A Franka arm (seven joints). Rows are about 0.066 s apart.
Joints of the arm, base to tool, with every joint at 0 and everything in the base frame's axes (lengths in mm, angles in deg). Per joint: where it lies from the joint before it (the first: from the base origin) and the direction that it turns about. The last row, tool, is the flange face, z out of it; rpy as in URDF.
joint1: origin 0 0 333 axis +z
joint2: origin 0 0 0 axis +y
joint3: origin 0 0 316 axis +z
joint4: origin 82.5 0 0 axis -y
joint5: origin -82.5 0 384 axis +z
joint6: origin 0 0 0 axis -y
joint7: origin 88 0 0 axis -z
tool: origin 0 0 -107 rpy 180 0 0
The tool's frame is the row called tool.
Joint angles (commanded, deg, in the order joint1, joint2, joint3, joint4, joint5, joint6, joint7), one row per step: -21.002, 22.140, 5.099, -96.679, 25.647, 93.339, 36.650; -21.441, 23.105, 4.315, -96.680, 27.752, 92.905, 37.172; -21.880, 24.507, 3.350, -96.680, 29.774, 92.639, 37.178; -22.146, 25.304, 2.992, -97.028, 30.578, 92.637, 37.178; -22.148, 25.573, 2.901, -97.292, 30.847, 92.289, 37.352; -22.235, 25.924, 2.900, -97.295, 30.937, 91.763, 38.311; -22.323, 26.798, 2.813, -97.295, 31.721, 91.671, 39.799; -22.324, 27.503, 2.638, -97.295, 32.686, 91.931, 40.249; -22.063, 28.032, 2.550, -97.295, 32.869, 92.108, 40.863; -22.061, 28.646, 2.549, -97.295, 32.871, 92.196, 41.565; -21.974, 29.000, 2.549, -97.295, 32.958, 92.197, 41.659; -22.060, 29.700, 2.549, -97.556, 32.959, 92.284, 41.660; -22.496, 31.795, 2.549, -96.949, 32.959, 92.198, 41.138; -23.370, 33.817, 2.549, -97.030, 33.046, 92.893, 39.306; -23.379, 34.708, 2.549, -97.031, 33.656, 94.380, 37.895
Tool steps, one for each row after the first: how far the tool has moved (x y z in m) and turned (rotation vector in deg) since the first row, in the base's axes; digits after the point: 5 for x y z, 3 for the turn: -0.00146, -0.00862, -0.00927, 1.916, 1.141, -2.420; -0.00323, -0.01929, -0.02318, 3.867, 2.277, -4.654; -0.00551, -0.02379, -0.03363, 4.773, 3.191, -5.671; -0.00729, -0.02333, -0.03821, 5.256, 4.006, -5.885; -0.00851, -0.02327, -0.04193, 5.479, 5.284, -6.532; -0.00863, -0.02373, -0.05055, 6.067, 6.892, -8.207; -0.00792, -0.02445, -0.05727, 6.788, 7.428, -9.331; -0.00722, -0.02253, -0.06274, 6.812, 8.157, -9.804; -0.00746, -0.02249, -0.06921, 6.778, 9.111, -10.388; -0.00740, -0.02138, -0.07287, 6.922, 9.493, -10.427; -0.00928, -0.02169, -0.08197, 7.156, 10.347, -10.576; -0.00990, -0.02628, -0.10004, 7.836, 11.477, -10.636; -0.01418, -0.03489, -0.12181, 8.760, 11.741, -10.581; -0.01236, -0.03613, -0.13093, 9.096, 10.472, -10.590
